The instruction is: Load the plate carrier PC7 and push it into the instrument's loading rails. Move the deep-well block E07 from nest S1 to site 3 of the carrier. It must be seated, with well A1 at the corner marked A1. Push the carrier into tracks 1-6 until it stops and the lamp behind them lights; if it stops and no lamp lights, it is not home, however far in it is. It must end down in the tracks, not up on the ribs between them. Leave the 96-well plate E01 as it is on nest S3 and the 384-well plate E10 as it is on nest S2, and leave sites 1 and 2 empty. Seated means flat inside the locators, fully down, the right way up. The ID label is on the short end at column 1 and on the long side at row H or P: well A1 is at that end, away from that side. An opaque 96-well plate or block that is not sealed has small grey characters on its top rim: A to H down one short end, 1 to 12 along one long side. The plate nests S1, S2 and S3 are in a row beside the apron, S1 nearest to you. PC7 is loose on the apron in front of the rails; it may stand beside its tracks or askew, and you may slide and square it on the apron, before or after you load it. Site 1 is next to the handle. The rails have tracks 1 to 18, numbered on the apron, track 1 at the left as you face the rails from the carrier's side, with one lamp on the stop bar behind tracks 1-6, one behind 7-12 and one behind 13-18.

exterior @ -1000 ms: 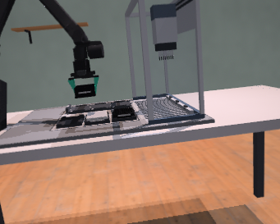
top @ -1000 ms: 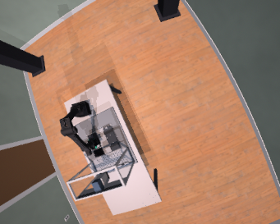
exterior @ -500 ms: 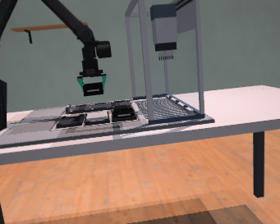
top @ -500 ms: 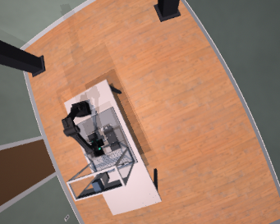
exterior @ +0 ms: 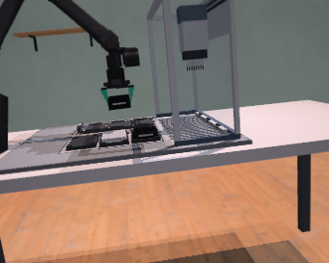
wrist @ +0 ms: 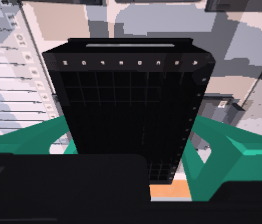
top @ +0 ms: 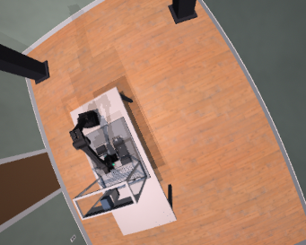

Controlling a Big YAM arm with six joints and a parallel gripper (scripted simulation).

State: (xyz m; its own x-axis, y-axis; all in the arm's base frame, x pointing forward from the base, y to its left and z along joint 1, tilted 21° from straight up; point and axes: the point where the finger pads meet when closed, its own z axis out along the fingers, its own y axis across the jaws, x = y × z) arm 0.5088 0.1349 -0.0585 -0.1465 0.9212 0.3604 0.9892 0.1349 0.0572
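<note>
Right now my hand is 100 mm to the right of the dark carrier PC7, 90 mm above it and 40 mm past it. Round my hand: black deep-well block E07: 10 mm above.
</note>
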